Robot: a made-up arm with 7 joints.
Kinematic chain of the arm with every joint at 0, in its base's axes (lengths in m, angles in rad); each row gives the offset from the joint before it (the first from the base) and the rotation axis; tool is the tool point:
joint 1: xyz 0 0 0.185 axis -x
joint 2: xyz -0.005 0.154 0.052 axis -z
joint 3: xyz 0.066 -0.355 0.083 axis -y
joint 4: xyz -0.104 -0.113 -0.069 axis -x
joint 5: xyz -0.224 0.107 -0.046 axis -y
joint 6: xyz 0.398 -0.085 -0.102 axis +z
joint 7: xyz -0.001 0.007 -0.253 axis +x
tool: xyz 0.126 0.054 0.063
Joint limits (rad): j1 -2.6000..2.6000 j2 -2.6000..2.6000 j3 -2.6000..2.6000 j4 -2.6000..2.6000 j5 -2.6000..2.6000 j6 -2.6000..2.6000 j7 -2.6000..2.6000
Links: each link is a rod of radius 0.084 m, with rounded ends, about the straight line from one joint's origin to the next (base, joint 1, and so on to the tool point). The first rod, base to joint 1, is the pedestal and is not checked.
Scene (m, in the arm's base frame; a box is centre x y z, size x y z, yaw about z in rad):
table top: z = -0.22
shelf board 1: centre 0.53 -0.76 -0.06 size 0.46 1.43 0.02 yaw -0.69
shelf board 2: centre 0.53 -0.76 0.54 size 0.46 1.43 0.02 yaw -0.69
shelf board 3: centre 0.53 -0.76 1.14 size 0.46 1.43 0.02 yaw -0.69
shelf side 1: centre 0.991 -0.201 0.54 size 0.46 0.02 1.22 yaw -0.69
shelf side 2: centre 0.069 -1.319 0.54 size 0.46 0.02 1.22 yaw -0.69
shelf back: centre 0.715 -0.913 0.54 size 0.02 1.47 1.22 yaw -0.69
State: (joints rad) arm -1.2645 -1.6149 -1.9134 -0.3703 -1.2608 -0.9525 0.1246
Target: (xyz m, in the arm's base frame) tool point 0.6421 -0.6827 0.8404
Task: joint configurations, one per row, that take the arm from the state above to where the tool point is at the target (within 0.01 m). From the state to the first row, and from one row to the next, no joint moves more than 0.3 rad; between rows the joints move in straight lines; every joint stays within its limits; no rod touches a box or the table.
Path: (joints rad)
1: -1.2024 -1.5653 -1.8677 -0.5818 -1.1098 -0.9086 0.1197
2: -1.1402 -1.5158 -1.8220 -0.7934 -0.9589 -0.8647 0.1148
3: -0.9111 -1.6533 -1.9488 -0.7178 -0.9765 -0.8902 0.1298
4: -0.6820 -1.7909 -2.0756 -0.6423 -0.9942 -0.9156 0.1448
5: -0.4529 -1.9284 -2.2024 -0.5667 -1.0119 -0.9411 0.1598
6: -0.6244 -1.9091 -2.1757 -0.3253 -1.1545 -0.9726 0.1470
7: -0.7959 -1.8898 -2.1489 -0.0839 -1.2971 -1.0040 0.1342
8: -0.9674 -1.8705 -2.1221 0.1575 -1.4397 -1.0355 0.1214

